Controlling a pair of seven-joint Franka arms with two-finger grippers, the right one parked.
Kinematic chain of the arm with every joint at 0, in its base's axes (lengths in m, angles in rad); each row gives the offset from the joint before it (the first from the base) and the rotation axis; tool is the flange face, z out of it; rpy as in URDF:
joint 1: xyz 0 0 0.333 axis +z
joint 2: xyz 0 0 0 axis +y
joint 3: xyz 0 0 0.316 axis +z
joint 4: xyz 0.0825 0 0 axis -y
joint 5: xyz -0.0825 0 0.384 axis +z
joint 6: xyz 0 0 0 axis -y
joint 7: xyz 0.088 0 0 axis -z
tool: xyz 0 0 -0.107 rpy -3.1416 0 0
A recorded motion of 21 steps. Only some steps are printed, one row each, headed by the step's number.
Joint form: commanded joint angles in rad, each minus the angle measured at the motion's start. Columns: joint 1, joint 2, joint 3, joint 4, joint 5, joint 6, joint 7.
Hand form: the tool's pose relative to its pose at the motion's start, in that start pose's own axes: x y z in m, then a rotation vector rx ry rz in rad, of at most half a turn. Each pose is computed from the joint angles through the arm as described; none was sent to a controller.
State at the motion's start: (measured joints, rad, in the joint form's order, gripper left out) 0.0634 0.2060 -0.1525 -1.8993 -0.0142 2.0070 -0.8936
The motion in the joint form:
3: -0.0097 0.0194 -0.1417 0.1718 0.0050 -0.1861 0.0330
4: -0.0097 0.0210 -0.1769 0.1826 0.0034 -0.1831 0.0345
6: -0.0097 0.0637 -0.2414 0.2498 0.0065 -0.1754 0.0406
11: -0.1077 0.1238 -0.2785 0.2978 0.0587 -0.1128 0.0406
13: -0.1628 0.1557 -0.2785 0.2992 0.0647 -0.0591 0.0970
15: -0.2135 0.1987 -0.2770 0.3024 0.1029 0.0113 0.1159
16: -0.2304 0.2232 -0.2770 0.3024 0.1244 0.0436 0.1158
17: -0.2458 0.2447 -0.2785 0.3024 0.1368 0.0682 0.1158
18: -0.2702 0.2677 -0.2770 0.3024 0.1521 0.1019 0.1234
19: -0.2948 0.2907 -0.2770 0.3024 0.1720 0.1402 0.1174
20: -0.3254 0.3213 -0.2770 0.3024 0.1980 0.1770 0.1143
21: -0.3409 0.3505 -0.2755 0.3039 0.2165 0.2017 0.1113
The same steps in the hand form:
3: -0.0650 0.0574 -0.0537 0.0187 -0.0329 0.1865
4: -0.0816 0.0689 -0.0584 0.0051 -0.0309 0.2225
6: -0.1039 0.0978 -0.0678 -0.0364 -0.0292 0.2906
11: -0.1640 0.1461 -0.0585 -0.0660 0.0167 0.4323
13: -0.1921 0.1660 -0.0427 -0.0874 0.0243 0.5426
15: -0.2148 0.1858 -0.0224 -0.1051 0.0569 0.6201
16: -0.2216 0.1937 -0.0096 -0.1088 0.0696 0.6434
17: -0.2296 0.2003 0.0021 -0.1120 0.0729 0.6638
18: -0.2418 0.2083 0.0146 -0.1200 0.0822 0.6995
19: -0.2554 0.2164 0.0267 -0.1318 0.0954 0.7258
20: -0.2729 0.2248 0.0443 -0.1354 0.1061 0.7641
21: -0.2799 0.2300 0.0609 -0.1332 0.1083 0.7830

